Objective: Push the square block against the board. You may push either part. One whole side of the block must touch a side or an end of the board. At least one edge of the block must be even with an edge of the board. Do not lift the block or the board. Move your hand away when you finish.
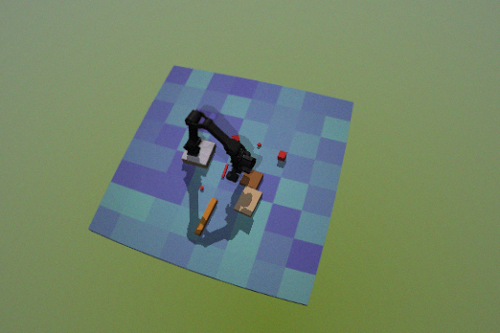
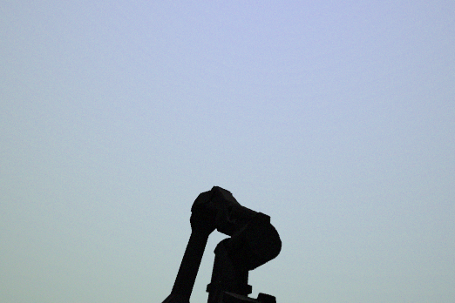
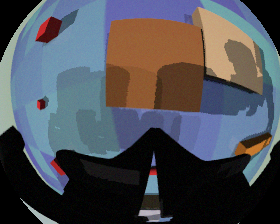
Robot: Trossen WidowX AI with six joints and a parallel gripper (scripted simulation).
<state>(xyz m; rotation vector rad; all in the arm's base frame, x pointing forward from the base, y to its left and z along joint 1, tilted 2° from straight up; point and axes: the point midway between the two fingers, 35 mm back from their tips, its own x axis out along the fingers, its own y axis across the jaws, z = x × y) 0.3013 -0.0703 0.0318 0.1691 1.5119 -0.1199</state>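
The dark brown square block is 70 mm ahead of my gripper tip, 30 mm below it and 10 mm to the right of it. From my gripper tip the other things lie so: thin red stick 100 mm behind, 40 mm below, 10 mm to the left; then tan block 140 mm to the right, 80 mm ahead, 30 mm below; then long orange board 290 mm to the right, 120 mm behind, 30 mm below.
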